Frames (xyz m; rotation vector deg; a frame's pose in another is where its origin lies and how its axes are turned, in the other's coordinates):
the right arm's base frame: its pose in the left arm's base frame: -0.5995 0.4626 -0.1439 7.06 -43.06 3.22
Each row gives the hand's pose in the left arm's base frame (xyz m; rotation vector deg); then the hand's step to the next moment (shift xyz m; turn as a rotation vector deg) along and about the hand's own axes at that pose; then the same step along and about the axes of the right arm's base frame.
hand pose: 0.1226 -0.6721 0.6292 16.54 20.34 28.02
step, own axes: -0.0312 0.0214 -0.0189 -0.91 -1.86 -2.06
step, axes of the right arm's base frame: -0.0314 0.0097 0.0266 -2.16 -1.77 -0.87
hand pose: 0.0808 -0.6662 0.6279 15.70 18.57 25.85
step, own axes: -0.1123 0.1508 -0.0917 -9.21 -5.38 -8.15
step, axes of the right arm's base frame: -0.1399 0.1114 0.1085 -11.19 -7.17 1.87
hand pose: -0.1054 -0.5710 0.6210 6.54 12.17 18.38
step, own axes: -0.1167 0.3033 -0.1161 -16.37 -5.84 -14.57
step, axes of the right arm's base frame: -0.1947 0.2720 0.0849 -20.39 -9.10 3.96
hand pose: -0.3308 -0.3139 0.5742 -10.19 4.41 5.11
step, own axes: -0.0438 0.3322 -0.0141 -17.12 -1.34 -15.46
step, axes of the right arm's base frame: -0.0996 0.3178 -0.0395 -22.35 -4.98 3.10
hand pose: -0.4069 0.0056 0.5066 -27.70 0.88 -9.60
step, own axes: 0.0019 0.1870 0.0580 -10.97 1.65 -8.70
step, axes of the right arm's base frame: 0.0022 0.1814 -0.0738 -14.03 -0.52 1.25
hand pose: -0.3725 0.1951 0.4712 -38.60 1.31 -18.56
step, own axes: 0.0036 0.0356 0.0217 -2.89 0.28 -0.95
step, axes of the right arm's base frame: 0.0090 0.0359 -0.0195 -2.82 0.65 0.98
